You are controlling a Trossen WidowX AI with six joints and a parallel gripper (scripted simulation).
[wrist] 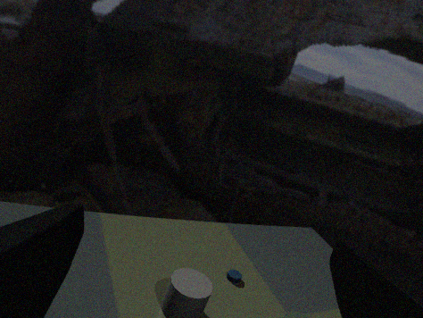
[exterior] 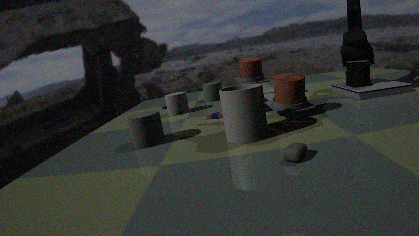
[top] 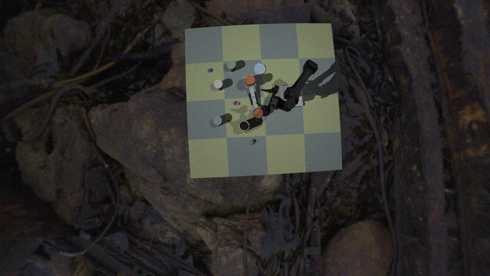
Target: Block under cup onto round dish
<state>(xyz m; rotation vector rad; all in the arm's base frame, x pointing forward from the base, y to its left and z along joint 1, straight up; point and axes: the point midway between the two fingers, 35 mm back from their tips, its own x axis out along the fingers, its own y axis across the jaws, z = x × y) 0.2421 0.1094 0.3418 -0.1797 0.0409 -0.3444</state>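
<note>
Right now the grey block is 320 mm below my gripper tip, 50 mm to the left of it and 20 mm behind it. From my gripper tip the other things lie so: small balance: 330 mm below, 70 mm to the right, 10 mm ahead; then grey cup: 330 mm below, 280 mm ahead, 130 mm to the left; then pink-blue eraser: 360 mm below, 160 mm ahead, 30 mm to the right.
</note>
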